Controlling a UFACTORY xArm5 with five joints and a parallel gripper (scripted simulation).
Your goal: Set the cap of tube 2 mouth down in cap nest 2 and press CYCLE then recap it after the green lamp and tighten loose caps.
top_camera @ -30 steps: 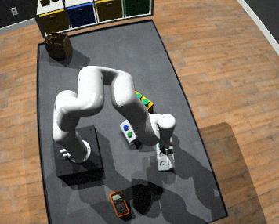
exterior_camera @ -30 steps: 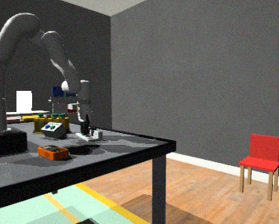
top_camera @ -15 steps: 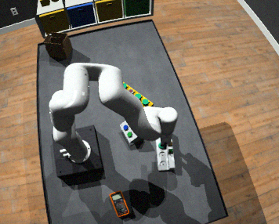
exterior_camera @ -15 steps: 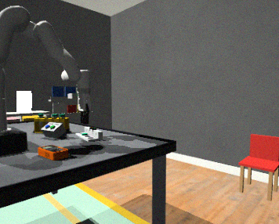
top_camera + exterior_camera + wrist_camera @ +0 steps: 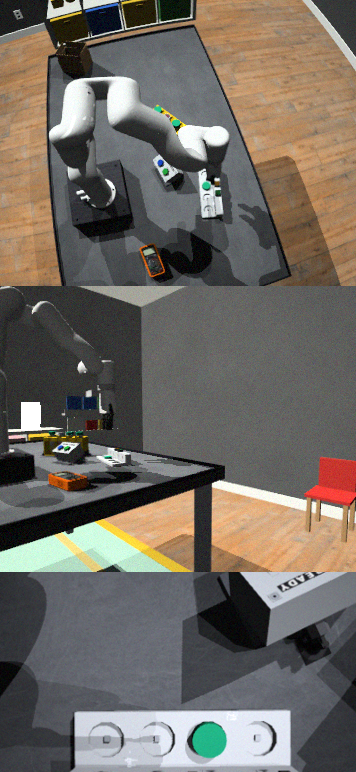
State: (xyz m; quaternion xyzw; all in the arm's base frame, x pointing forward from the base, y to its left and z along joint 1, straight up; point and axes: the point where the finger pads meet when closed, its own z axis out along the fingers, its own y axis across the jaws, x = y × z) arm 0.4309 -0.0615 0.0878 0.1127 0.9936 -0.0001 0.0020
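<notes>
The blue key lies 160 mm behind my hand, 130 mm to the left of it and 100 mm below it. Also, from my hand: green key: 150 mm behind, 100 mm below, 90 mm to the left; then key housing: 140 mm behind, 110 mm to the left, 110 mm below.
</notes>
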